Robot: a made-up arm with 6 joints. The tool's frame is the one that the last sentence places.
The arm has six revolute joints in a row. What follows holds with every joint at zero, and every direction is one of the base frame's.
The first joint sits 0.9 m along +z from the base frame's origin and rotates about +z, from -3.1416 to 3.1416 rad.
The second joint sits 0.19 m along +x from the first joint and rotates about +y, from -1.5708 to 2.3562 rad.
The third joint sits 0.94 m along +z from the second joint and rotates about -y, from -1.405 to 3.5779 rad.
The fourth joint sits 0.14 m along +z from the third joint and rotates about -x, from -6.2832 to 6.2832 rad.
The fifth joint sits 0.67 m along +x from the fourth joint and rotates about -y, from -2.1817 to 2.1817 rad.
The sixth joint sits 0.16 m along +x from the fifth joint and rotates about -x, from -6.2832 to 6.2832 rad.
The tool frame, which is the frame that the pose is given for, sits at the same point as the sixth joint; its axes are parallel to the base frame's.
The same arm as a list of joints. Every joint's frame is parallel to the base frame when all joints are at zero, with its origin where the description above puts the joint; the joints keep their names.
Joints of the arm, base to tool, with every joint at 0 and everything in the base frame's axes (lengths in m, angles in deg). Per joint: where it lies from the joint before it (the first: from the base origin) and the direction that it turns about. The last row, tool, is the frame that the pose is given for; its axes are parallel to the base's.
joint 1: xyz 0.0000 0.0000 0.9000 axis 0 0 1
joint 2: xyz 0.1900 0.0000 0.0000 axis 0 1 0
joint 3: xyz 0.0000 0.0000 0.9400 axis 0 -1 0
joint 4: xyz 0.0000 0.0000 0.1400 axis -1 0 0
joint 5: xyz 0.6700 0.0000 0.0000 axis 0 -1 0
joint 6: xyz 0.1600 0.0000 0.0000 axis -1 0 0
tool: xyz 0.0000 0.0000 0.0000
Joint limits (deg, base to tool): -180.00..180.00 -90.00..135.00 -80.50..205.00 -360.00..360.00 -125.00..125.00 -360.00..360.00

